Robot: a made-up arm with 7 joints. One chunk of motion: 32 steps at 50 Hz.
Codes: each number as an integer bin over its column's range. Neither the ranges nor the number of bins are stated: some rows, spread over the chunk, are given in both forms.
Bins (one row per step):
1: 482 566 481 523 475 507 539
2: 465 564 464 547 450 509 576
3: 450 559 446 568 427 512 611
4: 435 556 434 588 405 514 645
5: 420 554 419 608 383 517 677
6: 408 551 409 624 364 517 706
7: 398 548 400 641 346 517 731
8: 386 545 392 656 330 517 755
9: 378 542 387 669 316 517 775
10: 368 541 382 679 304 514 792
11: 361 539 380 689 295 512 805
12: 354 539 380 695 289 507 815
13: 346 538 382 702 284 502 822
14: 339 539 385 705 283 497 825
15: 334 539 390 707 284 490 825
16: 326 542 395 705 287 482 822
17: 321 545 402 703 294 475 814
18: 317 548 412 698 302 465 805
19: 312 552 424 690 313 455 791
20: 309 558 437 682 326 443 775
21: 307 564 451 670 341 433 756
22: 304 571 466 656 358 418 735
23: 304 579 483 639 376 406 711
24: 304 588 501 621 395 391 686
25: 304 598 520 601 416 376 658
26: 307 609 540 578 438 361 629
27: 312 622 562 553 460 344 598
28: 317 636 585 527 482 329 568
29: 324 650 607 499 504 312 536
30: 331 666 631 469 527 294 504
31: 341 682 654 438 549 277 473
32: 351 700 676 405 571 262 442
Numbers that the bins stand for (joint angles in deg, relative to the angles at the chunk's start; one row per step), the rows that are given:
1: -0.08 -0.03 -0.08 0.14 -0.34 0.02 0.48
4: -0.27 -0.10 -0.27 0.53 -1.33 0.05 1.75
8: -0.47 -0.18 -0.44 0.94 -2.38 0.06 3.07
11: -0.57 -0.22 -0.49 1.14 -2.87 0.04 3.68
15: -0.68 -0.22 -0.45 1.25 -3.02 -0.05 3.92
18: -0.75 -0.16 -0.36 1.20 -2.77 -0.15 3.68
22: -0.80 0.00 -0.14 0.94 -1.99 -0.34 2.83
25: -0.80 0.19 0.08 0.61 -1.17 -0.51 1.91
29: -0.72 0.56 0.43 -0.01 0.06 -0.77 0.44
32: -0.61 0.91 0.71 -0.58 1.00 -0.97 -0.69
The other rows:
2: -0.15 -0.05 -0.15 0.28 -0.69 0.03 0.92
3: -0.21 -0.08 -0.22 0.41 -1.02 0.04 1.34
5: -0.33 -0.12 -0.33 0.65 -1.63 0.06 2.14
6: -0.38 -0.14 -0.37 0.75 -1.90 0.06 2.48
7: -0.42 -0.16 -0.41 0.85 -2.15 0.06 2.79
9: -0.50 -0.20 -0.46 1.02 -2.58 0.06 3.31
10: -0.54 -0.21 -0.48 1.08 -2.74 0.05 3.52
12: -0.60 -0.22 -0.49 1.18 -2.95 0.02 3.80
13: -0.63 -0.23 -0.48 1.22 -3.02 0.00 3.88
14: -0.66 -0.22 -0.47 1.24 -3.04 -0.02 3.92
16: -0.71 -0.20 -0.43 1.24 -2.98 -0.08 3.88
17: -0.73 -0.18 -0.40 1.23 -2.88 -0.11 3.78
19: -0.77 -0.13 -0.31 1.15 -2.62 -0.19 3.51
20: -0.78 -0.09 -0.26 1.10 -2.43 -0.24 3.31
21: -0.79 -0.05 -0.20 1.03 -2.22 -0.28 3.09
23: -0.80 0.06 -0.07 0.84 -1.73 -0.39 2.54
24: -0.80 0.12 0.00 0.73 -1.47 -0.45 2.24
26: -0.79 0.27 0.16 0.47 -0.86 -0.57 1.56
27: -0.77 0.36 0.25 0.32 -0.55 -0.64 1.19
28: -0.75 0.46 0.34 0.16 -0.25 -0.70 0.82
30: -0.69 0.67 0.53 -0.19 0.39 -0.84 0.05
31: -0.65 0.78 0.62 -0.38 0.69 -0.91 -0.32

